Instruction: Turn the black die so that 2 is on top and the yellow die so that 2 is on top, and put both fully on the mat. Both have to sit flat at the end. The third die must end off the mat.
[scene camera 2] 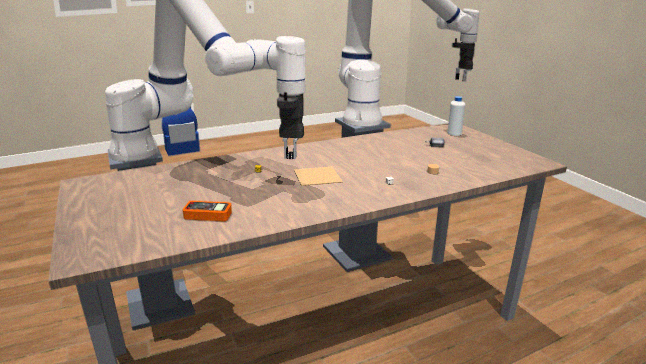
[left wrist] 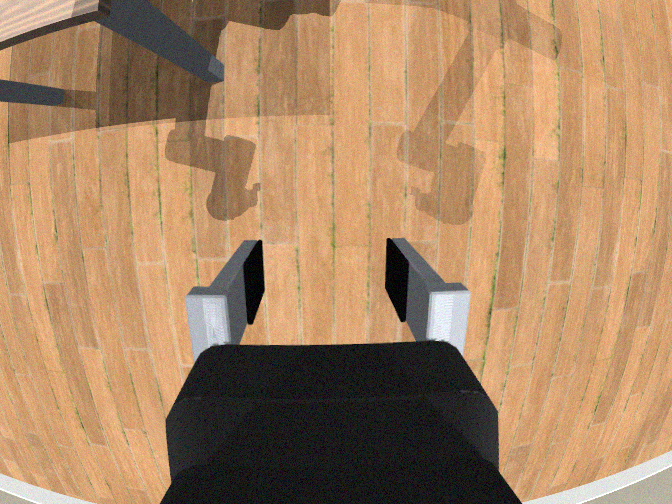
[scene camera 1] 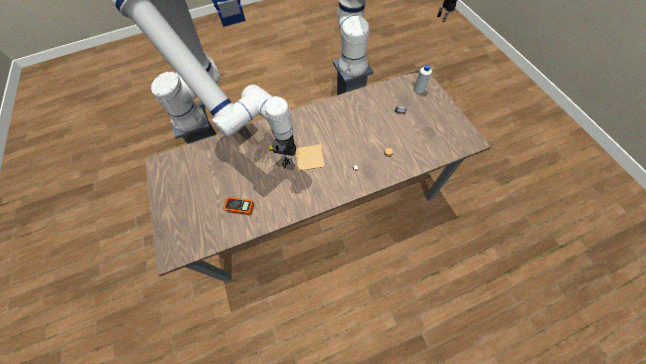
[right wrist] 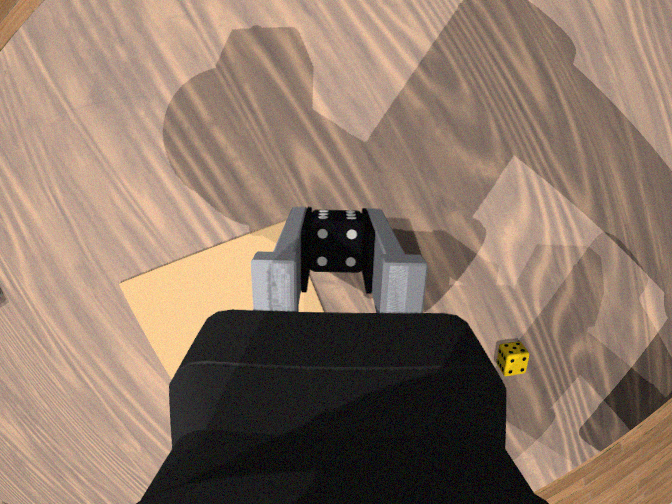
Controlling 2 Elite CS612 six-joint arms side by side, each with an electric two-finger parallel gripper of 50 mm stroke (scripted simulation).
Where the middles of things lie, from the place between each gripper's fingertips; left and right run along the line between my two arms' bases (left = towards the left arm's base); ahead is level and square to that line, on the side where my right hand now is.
My right hand (scene camera 2: 290,157) is 120 mm to the right of the tan mat (right wrist: 171,303), 120 mm above it and 50 mm past it. The rest, counted from my right hand: black die (right wrist: 336,236): 10 mm below; yellow die (right wrist: 512,359): 180 mm behind, 110 mm below, 50 mm to the right.
I see the tan mat 53 cm ahead of my left hand, 111 cm to the right of it and 17 cm below it. Also, from my left hand: black die: 58 cm ahead, 123 cm to the right, 6 cm below; yellow die: 40 cm ahead, 128 cm to the right, 17 cm below.
